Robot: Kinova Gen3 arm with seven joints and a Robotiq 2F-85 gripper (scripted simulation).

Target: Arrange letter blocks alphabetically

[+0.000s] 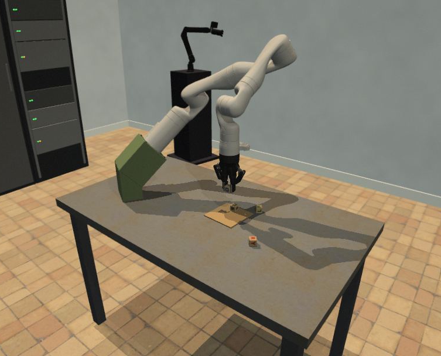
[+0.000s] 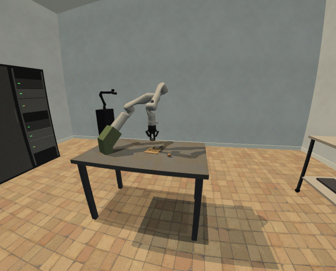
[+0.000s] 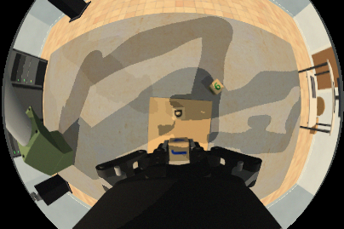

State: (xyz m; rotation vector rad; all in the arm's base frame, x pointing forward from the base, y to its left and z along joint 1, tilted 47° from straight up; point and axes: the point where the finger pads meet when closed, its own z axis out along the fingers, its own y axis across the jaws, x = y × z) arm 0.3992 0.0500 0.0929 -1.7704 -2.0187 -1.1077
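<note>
Right now the tan mat is 120 mm below my hand.
</note>
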